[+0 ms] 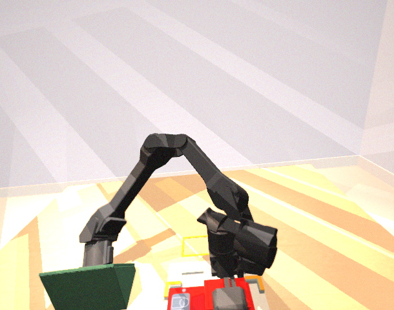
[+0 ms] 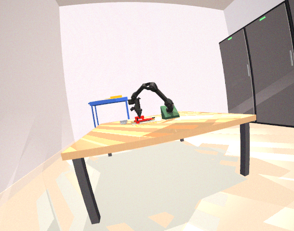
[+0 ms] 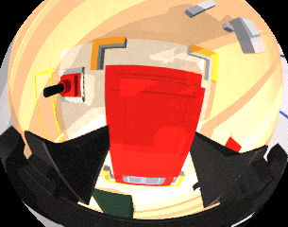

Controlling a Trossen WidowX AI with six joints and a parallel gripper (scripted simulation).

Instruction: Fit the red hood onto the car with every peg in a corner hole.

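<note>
Right now my gripper tip is 1 cm below the red hood.
</note>
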